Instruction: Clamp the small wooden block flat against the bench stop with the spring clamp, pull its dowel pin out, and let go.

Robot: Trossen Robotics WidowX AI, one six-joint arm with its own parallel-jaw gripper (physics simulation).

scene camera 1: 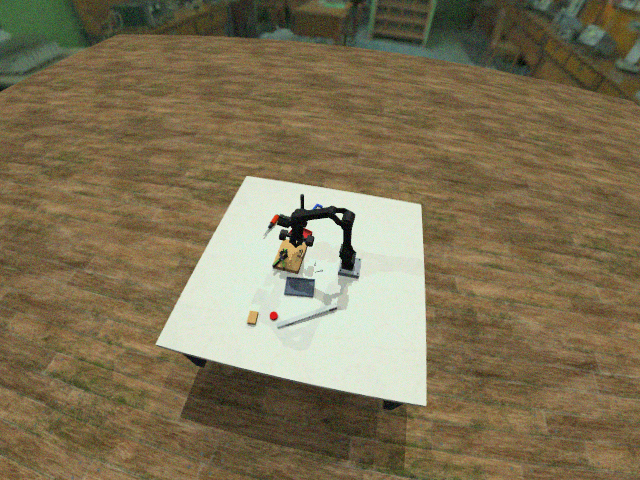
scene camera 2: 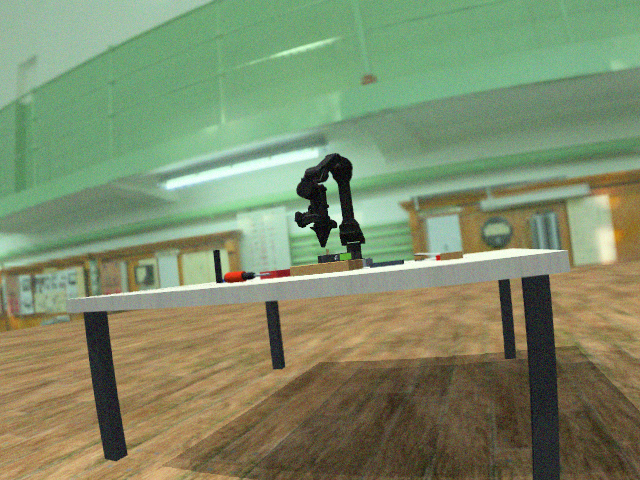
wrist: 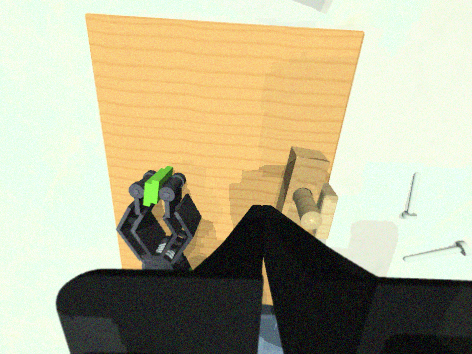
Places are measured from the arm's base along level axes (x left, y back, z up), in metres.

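Pixels of known places: gripper, fingertip midpoint: [scene camera 1: 295,247] [scene camera 2: 323,247] [wrist: 260,214]; arm's base, link origin: [scene camera 1: 347,265].
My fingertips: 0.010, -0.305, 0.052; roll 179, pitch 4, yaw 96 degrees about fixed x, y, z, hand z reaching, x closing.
Observation:
For each thing: its middle in the pictures, then the offset to it from my fingertips, as dx, dy, dz.
- small wooden block, body centre: [wrist: 299,188] +0.003, +0.025, -0.042
- wooden board, body centre: [wrist: 217,182] [scene camera 2: 327,267] [scene camera 1: 290,255] +0.020, -0.029, -0.069
- bench stop, body centre: [wrist: 322,210] +0.016, +0.042, -0.043
- green spring clamp, body centre: [wrist: 174,268] [scene camera 2: 340,257] [scene camera 1: 282,260] +0.080, -0.050, -0.041
- dark tray, body centre: [scene camera 2: 387,263] [scene camera 1: 299,286] +0.191, +0.088, -0.078
- red disc, body centre: [scene camera 1: 273,315] +0.392, +0.018, -0.077
- wooden piece, body centre: [scene camera 2: 451,255] [scene camera 1: 252,317] +0.436, -0.078, -0.075
- grey bar, body centre: [scene camera 1: 307,315] +0.339, +0.178, -0.070
- red box, body centre: [scene camera 2: 280,273] [scene camera 1: 300,233] -0.162, -0.028, -0.073
- screwdriver, body centre: [scene camera 2: 248,276] [scene camera 1: 270,225] -0.158, -0.226, -0.069
- black post, body centre: [scene camera 2: 217,266] [scene camera 1: 302,202] -0.381, -0.094, -0.025
The small wooden block [wrist: 310,167] stands near the right edge of the wooden board [wrist: 215,90] [scene camera 1: 295,264] [scene camera 2: 315,268] in the wrist view. Its dowel pin [wrist: 306,207] [scene camera 2: 327,251] sticks up from it. The bench stop [wrist: 328,200], a narrow wooden strip, is along the block's right side; I cannot tell whether they touch. The black and green spring clamp [wrist: 158,186] [scene camera 1: 282,257] [scene camera 2: 336,257] lies at the board's left, apart from the block. My gripper [wrist: 260,214] [scene camera 1: 296,244] [scene camera 2: 323,245] is shut and empty, above the board between clamp and block. Its fingers hide the block's lower part.
Two nails [wrist: 412,195] [wrist: 435,251] lie right of the board. A dark tray [scene camera 1: 299,287], a red disc [scene camera 1: 273,315], a wooden piece [scene camera 1: 252,317] and a grey bar [scene camera 1: 307,316] lie nearer. A red box [scene camera 1: 306,233], screwdriver [scene camera 1: 275,220] and black post [scene camera 1: 302,202] are beyond the board.

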